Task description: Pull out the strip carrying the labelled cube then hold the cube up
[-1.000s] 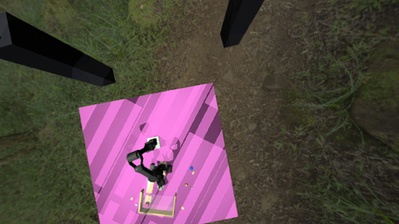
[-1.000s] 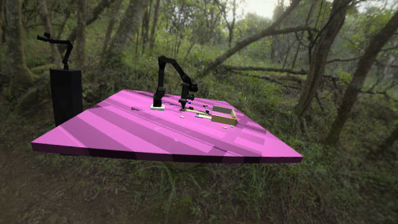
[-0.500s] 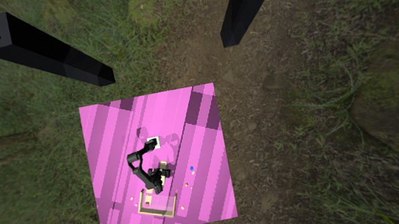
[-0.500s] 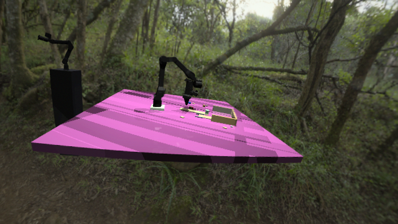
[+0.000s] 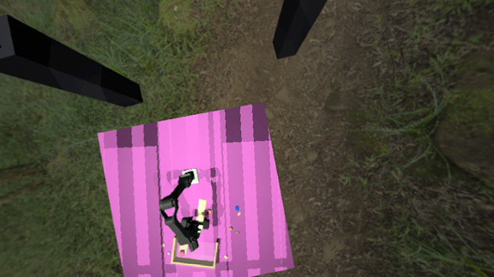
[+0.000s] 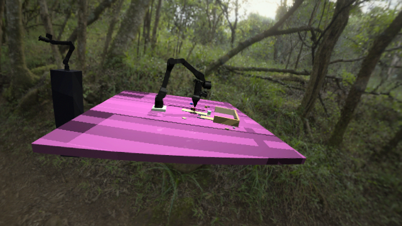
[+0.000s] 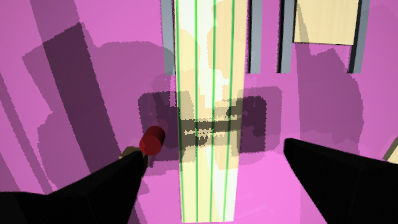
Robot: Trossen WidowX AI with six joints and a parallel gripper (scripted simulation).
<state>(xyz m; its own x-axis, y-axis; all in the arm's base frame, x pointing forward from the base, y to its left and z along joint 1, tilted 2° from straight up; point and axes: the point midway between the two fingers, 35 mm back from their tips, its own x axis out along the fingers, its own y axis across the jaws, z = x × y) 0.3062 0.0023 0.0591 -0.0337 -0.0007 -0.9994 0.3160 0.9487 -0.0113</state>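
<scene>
Right now the green-striped strip is 1 cm ahead of my gripper tip, 1 cm to the right of it and 5 cm below it. Round my gripper tip: blue thing (2 cm ahead, 28 cm to the left, 5 cm below).
</scene>
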